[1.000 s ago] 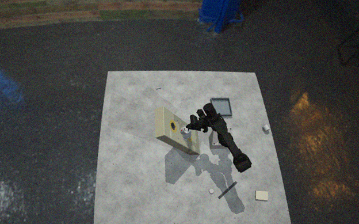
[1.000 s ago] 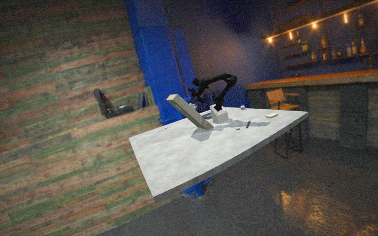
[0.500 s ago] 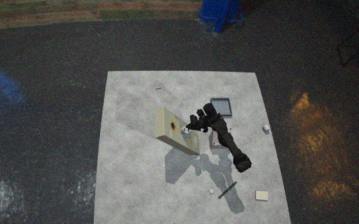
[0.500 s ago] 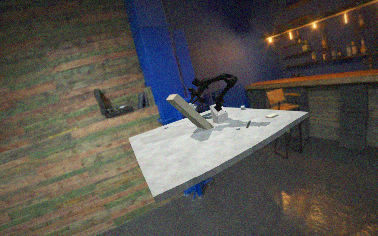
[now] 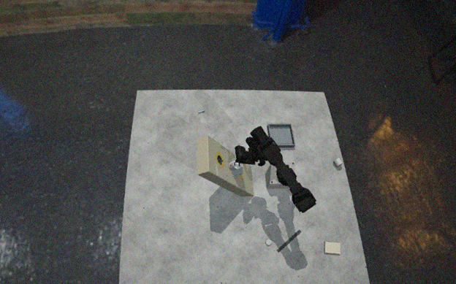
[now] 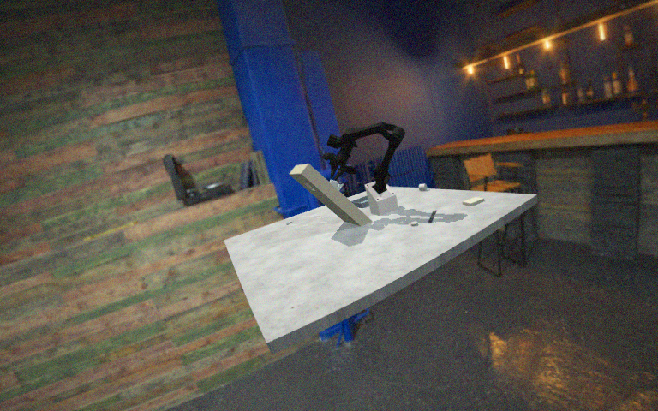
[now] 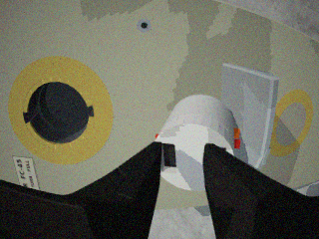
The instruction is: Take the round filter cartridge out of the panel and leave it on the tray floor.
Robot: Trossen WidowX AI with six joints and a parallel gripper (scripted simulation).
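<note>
My gripper tip is 20 mm above the round filter cartridge, 10 mm to the right of it and 10 mm short of it. The rest, counted from my gripper tip: beige block 490 mm behind, 450 mm to the left, 250 mm below; small pin 480 mm to the right, 250 mm below, 130 mm ahead; tray 340 mm behind, 260 mm to the right, 250 mm below.
</note>
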